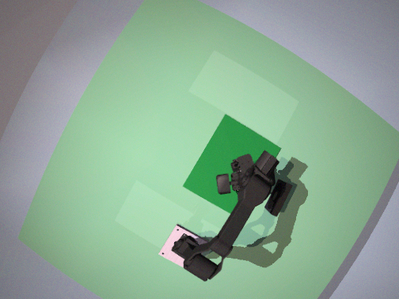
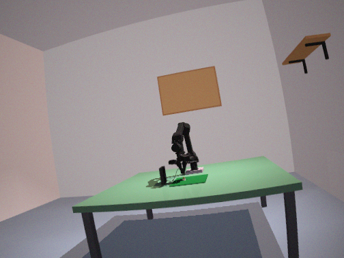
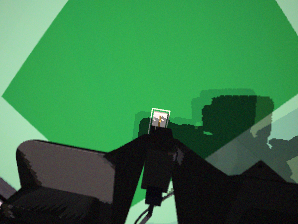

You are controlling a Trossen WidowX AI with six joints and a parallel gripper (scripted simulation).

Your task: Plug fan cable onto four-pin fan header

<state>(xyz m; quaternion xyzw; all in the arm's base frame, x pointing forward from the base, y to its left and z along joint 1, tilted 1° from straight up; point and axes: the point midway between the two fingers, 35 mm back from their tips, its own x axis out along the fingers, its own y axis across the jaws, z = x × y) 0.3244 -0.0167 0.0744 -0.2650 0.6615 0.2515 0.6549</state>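
Now: gripper tip 60 mm above the four-pin header and 10 mm past it. Round my gripper tip: dark green board: 80 mm below, 40 mm to the left, 10 mm ahead; dark grey fan plug: 10 mm to the right, 10 mm behind, 10 mm above; black fan: 140 mm to the right, 10 mm ahead.
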